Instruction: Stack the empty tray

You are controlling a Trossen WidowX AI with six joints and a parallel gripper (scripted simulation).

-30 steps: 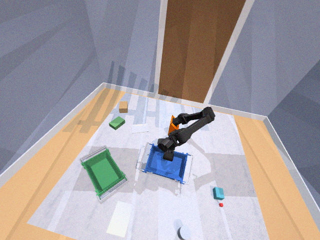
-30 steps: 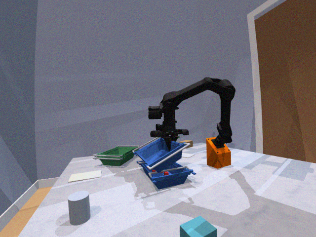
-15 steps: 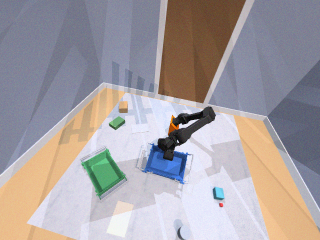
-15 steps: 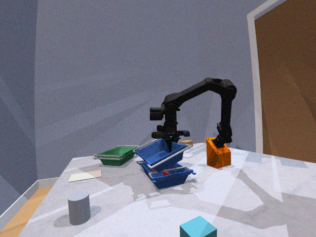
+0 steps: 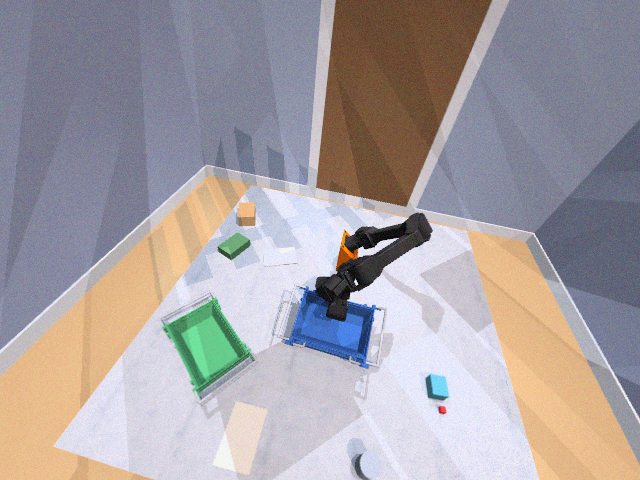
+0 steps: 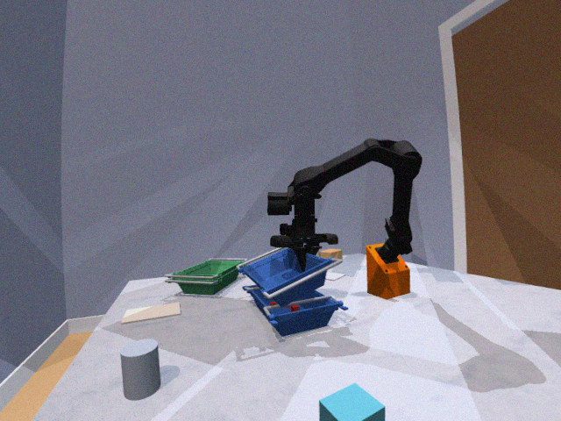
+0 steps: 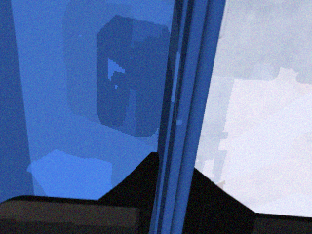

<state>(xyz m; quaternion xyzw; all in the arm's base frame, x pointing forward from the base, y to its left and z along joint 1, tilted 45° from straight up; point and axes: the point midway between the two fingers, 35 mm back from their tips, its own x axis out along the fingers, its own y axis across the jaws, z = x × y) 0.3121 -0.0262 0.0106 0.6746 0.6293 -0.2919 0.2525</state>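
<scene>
The blue tray lies 7 cm ahead of my gripper tip, 1 cm to the right of it and 1 cm above it. From my gripper tip the other things lie so: teal block: 16 cm ahead, 36 cm to the left, 9 cm below; grey cylinder: 40 cm ahead, 14 cm to the left, 8 cm below; red block: 22 cm ahead, 38 cm to the left, 11 cm below.
</scene>
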